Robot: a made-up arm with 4 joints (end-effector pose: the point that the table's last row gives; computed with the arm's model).
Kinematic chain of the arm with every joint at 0, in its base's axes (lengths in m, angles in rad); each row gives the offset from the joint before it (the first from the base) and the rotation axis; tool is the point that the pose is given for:
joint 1: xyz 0 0 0.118 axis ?
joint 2: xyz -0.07 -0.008 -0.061 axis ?
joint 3: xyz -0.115 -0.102 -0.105 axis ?
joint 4: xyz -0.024 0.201 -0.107 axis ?
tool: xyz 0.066 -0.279 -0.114
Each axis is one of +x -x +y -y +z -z.
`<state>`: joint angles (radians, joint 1 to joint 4).
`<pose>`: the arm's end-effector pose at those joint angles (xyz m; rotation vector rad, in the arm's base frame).
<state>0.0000 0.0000 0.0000 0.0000</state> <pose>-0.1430 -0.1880 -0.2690 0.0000 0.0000 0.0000</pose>
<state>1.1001 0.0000 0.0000 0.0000</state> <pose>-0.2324 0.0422 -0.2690 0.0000 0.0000 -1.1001</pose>
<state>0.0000 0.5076 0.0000 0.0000</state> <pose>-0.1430 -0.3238 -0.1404 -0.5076 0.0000 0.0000</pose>
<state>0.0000 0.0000 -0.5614 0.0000</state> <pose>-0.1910 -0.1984 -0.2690 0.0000 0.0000 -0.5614</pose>
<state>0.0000 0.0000 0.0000 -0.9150</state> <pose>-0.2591 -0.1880 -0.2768 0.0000 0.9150 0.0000</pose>
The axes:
joint 1: -z
joint 2: -x
joint 3: +z
joint 4: -y

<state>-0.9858 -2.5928 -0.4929 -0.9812</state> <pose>-0.3932 -0.0924 0.2699 -1.7899 -2.0891 -1.1811</pose>
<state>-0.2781 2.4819 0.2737 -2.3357</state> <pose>-0.3130 -0.0336 0.3335 -1.3182 0.8334 -2.4363</pose>
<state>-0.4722 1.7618 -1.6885 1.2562</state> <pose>-0.1757 -0.2601 0.2854 -1.5720 -2.6553 -0.2501</pose>
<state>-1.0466 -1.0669 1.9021 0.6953</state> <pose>-0.2674 -0.0114 -0.0518 2.2751 -0.7090 2.0284</pose>
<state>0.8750 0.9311 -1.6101 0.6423</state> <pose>-0.4293 -0.0110 0.0568 -1.8355 -0.6740 -1.8517</pose>
